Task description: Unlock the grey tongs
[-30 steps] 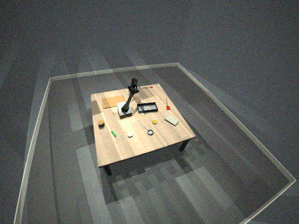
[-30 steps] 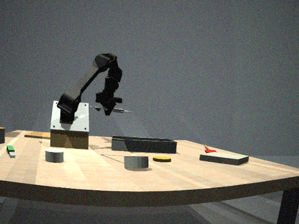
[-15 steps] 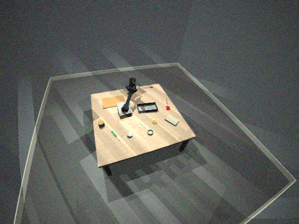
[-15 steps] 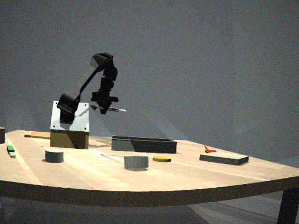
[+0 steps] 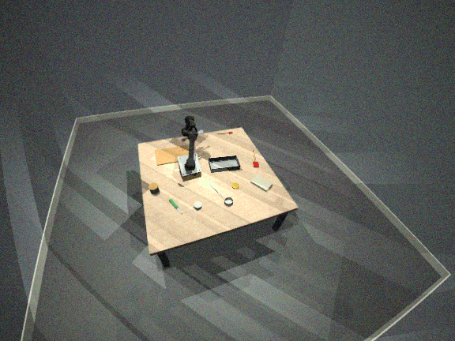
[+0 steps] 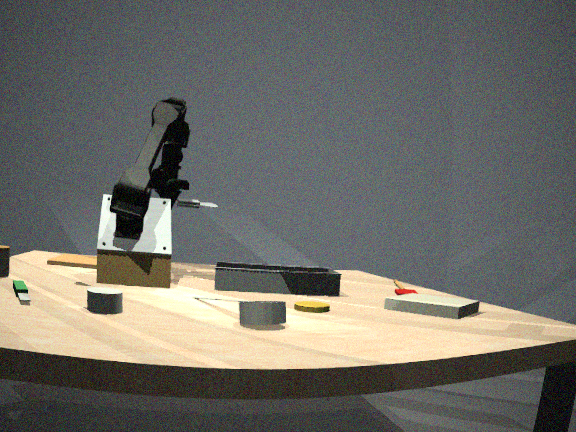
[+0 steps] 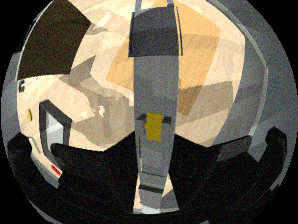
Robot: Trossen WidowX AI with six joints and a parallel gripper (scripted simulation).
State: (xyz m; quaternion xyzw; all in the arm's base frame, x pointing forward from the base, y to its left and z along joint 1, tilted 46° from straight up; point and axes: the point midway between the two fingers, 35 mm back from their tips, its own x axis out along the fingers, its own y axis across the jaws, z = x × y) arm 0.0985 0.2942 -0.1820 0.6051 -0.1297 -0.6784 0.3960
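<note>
The wooden board is 19 cm behind my gripper tip, 17 cm below it and 2 cm to the left of it. From my gripper tip the other things lie so: yellow lock piece: 4 cm above, 2 cm behind, 1 cm to the right; roasting tin: 30 cm to the right, 28 cm ahead, 15 cm below; red-headed tool: 64 cm ahead, 33 cm to the right, 17 cm below.
</note>
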